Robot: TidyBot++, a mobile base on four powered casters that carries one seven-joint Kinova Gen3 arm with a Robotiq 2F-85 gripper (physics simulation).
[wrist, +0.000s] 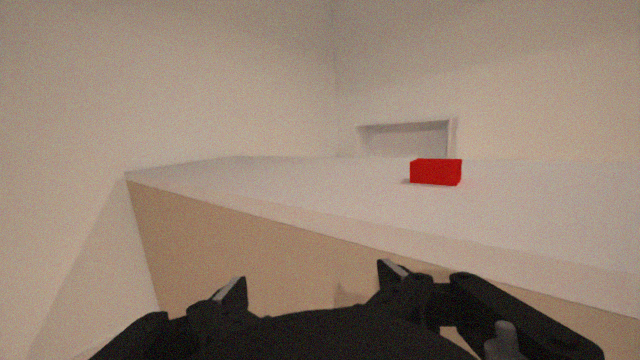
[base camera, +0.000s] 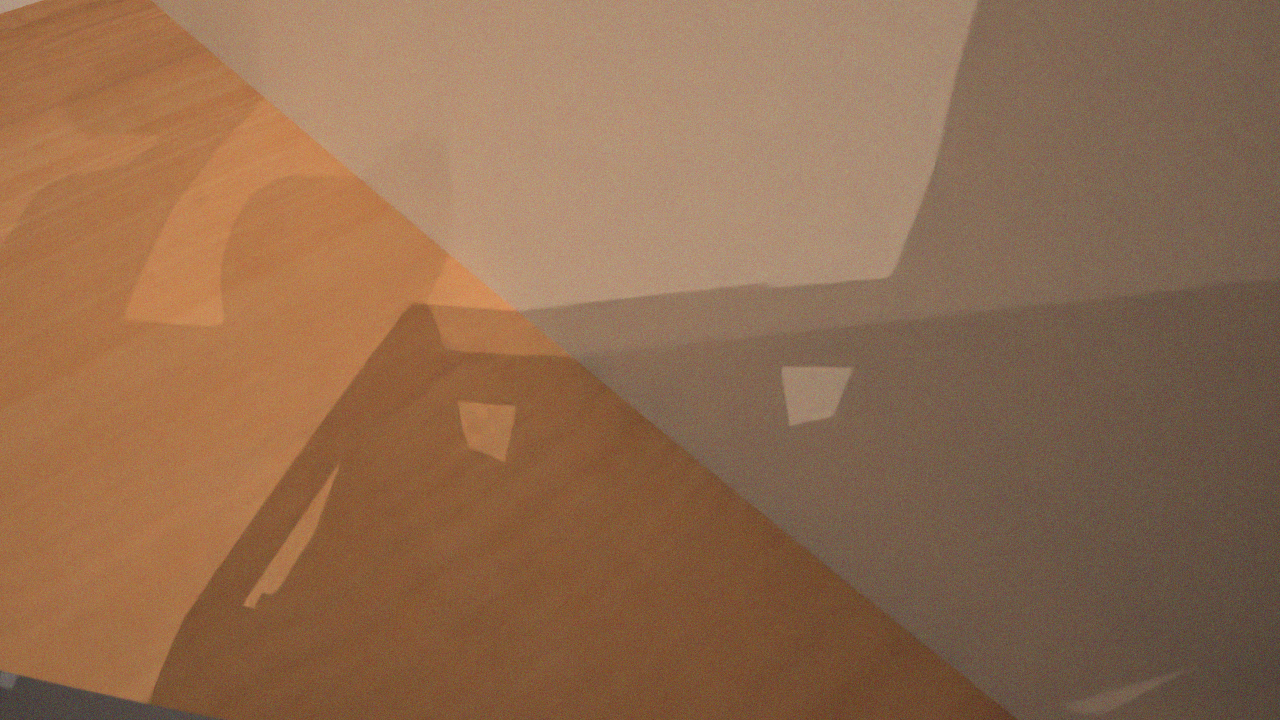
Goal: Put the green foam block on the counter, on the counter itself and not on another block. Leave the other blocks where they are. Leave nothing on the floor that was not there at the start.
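Frame: origin at the arm's base, x ahead, y left, z up, level; centimetres.
Seen in the pictures: gripper, fingertip midpoint: (wrist: 313, 282).
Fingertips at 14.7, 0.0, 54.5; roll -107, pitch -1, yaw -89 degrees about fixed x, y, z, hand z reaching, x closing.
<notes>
A point is followed by its place in that frame, as x, y, z.
The counter (wrist: 300, 192) @[49.6, 1.8, 51.3] has a pale top and a tan front, and it fills the middle and right of the wrist view. A red block (wrist: 434, 172) @[46.6, -26.1, 53.9] lies on the counter top, right of centre. My gripper (wrist: 313, 282) @[14.7, 0.0, 54.5] is open and empty at the bottom of the wrist view, in front of the counter's tan side, with its fingertips wide apart. The red block is well beyond the fingers. The green foam block does not show in either view.
A pale wall (wrist: 75, 100) @[114.2, 99.9, 85.1] stands left of the counter. A shallow recessed frame (wrist: 452, 137) @[171.8, -110.9, 51.2] shows behind the counter, near the room corner. In the base view, the wooden floor (base camera: 295, 402) @[36.6, 22.4, -39.7] meets a pale upright surface (base camera: 671, 161) @[38.1, -0.1, -21.4] along a diagonal edge; shadows fall across both.
</notes>
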